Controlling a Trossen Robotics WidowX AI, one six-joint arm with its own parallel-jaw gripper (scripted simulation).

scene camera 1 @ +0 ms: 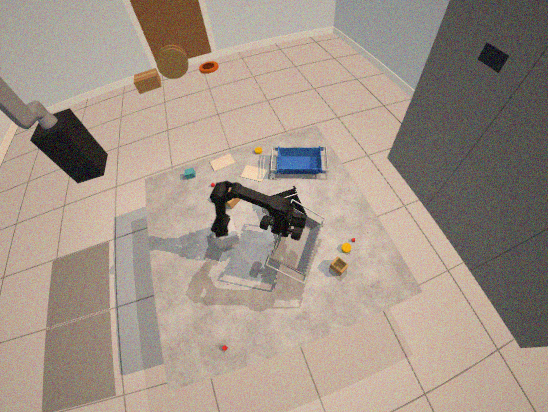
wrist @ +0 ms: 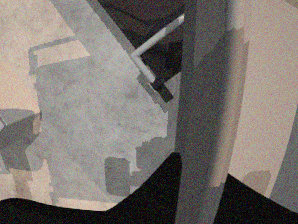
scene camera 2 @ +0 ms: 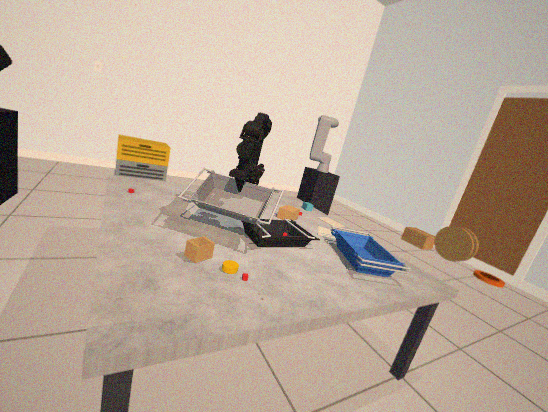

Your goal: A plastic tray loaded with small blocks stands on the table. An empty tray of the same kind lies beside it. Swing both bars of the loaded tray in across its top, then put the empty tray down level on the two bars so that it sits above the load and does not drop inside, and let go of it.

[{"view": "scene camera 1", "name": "grey tray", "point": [294, 254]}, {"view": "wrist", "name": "my gripper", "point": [184, 160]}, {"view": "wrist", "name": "grey tray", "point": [230, 118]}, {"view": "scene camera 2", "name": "grey tray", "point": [218, 193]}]
